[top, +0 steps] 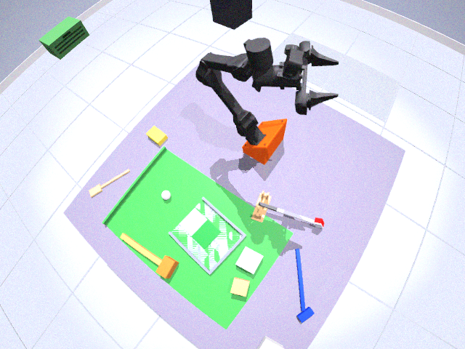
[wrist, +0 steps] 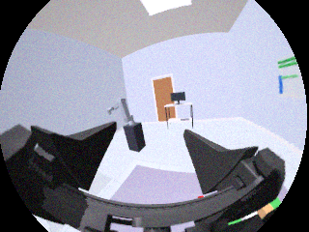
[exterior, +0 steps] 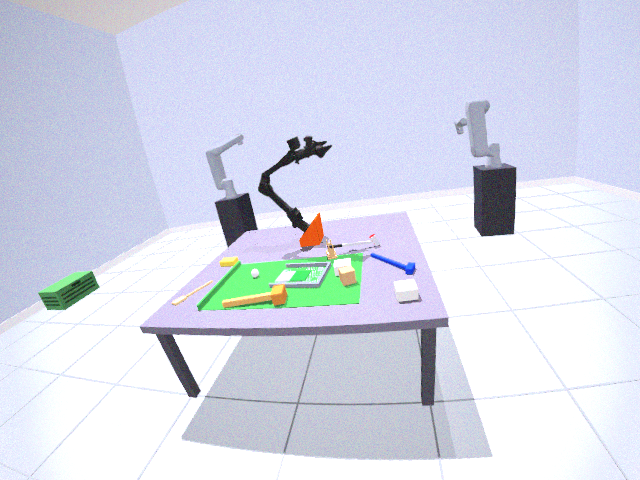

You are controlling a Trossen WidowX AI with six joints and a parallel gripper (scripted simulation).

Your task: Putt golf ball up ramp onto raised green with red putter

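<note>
Now: gripper tip 55 cm above the red putter, 19 cm short of it and 10 cm to the right of it. From my gripper tip the other things lie so: blue hammer (57 cm below, 39 cm ahead, 30 cm to the left); tan cube (55 cm below, 54 cm ahead, 11 cm to the left); green mat (58 cm below, 51 cm ahead, 20 cm to the right).
</note>
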